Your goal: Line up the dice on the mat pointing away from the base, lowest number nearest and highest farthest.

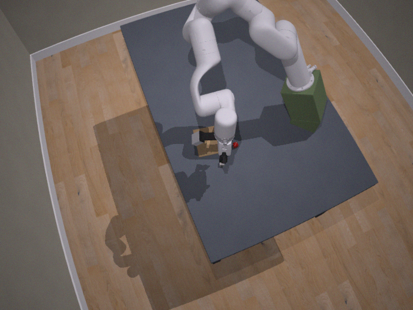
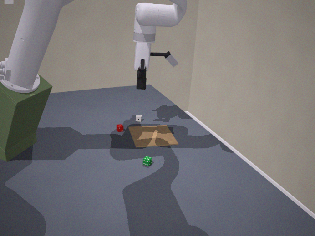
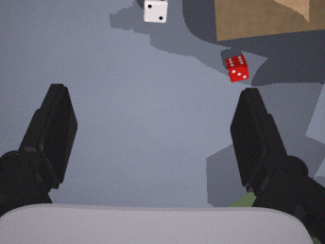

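Now: hand 14 cm above the white die. Also, from my hand: mat (3 cm behind, 12 cm to the right, 15 cm below); then red die (10 cm behind, 4 cm to the right, 14 cm below); then green die (14 cm behind, 26 cm to the right, 14 cm below).
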